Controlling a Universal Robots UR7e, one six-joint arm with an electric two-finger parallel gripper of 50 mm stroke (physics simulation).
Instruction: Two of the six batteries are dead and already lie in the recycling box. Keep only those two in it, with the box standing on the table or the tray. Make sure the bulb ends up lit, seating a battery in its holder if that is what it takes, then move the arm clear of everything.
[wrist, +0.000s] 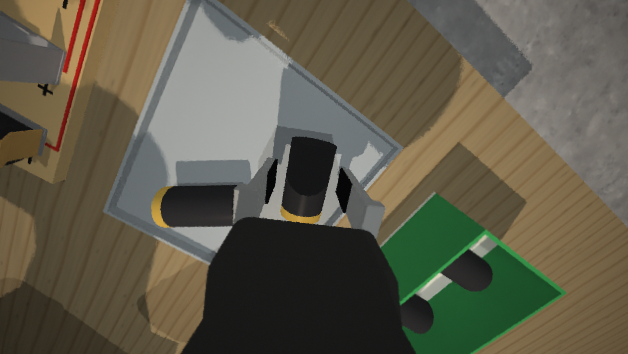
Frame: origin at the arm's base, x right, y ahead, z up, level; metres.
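Seen in the pictures: gripper, fingertip midpoint: (307, 176).
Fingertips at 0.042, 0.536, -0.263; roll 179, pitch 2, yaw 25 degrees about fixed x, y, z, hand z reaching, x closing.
Pixels of each thing's top centre, then the offset from my fingertips to it, as dx, dy, dz. Level surfaces: height alone.
- light grey tray, top centre: (243, 181) -0.041, -0.036, -0.005
- second black battery with a gold end, top centre: (192, 216) -0.059, -0.070, +0.020
- green recycling box, top centre: (448, 323) +0.157, -0.029, +0.043
- wooden table, surface height: dz -0.017
My gripper (307, 176) is open, with its two fingers on either side of a black battery with a gold end (308, 175), not gripping it. That battery is over the light grey tray (215, 100). A second black battery with a gold end (197, 206) lies in the tray to the left, partly behind the left finger. The green recycling box (520, 305) stands at the lower right, with two dark batteries, one (471, 271) and another (417, 314), showing inside it. The wooden holder board (72, 160) shows in part at the upper left. The bulb does not show.
The holder board carries red lines, a plus mark and metal clips (30, 55). It stands left of the tray on the wooden table (85, 240). The tray's raised rim and the box's green walls are close to the gripper. The table edge runs along the upper right, with grey floor beyond.
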